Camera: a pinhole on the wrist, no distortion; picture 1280 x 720 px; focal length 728.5 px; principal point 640.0 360.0 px. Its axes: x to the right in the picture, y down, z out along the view. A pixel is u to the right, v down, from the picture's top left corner.
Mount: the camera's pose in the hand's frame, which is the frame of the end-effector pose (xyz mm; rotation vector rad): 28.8 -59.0 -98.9 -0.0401 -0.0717 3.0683
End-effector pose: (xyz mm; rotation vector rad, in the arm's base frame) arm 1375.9 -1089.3 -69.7 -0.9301 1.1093 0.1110
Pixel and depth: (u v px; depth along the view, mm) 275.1 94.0 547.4
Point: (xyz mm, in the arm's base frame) 1804.3 -817.2 -309.5
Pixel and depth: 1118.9 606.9 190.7
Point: 1448.4 -1070.7 97.9
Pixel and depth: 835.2 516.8 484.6
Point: 1676.2 -898.1 177.1
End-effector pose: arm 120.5 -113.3 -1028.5 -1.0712 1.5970 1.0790
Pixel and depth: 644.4 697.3 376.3
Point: 413.0 82.1 -1131.9
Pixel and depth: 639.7 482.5 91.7
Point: 188.4 -144.3 -1064.6
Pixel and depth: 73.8 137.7 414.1
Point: 89.1 148.9 -1427.7
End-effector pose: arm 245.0 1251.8 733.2 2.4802 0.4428 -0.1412
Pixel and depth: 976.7 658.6 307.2
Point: 58.1 1241.5 495.1
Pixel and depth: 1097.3 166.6 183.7
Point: 159.2 1185.7 677.1
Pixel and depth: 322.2 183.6 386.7
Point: 428.1 1128.8 457.3
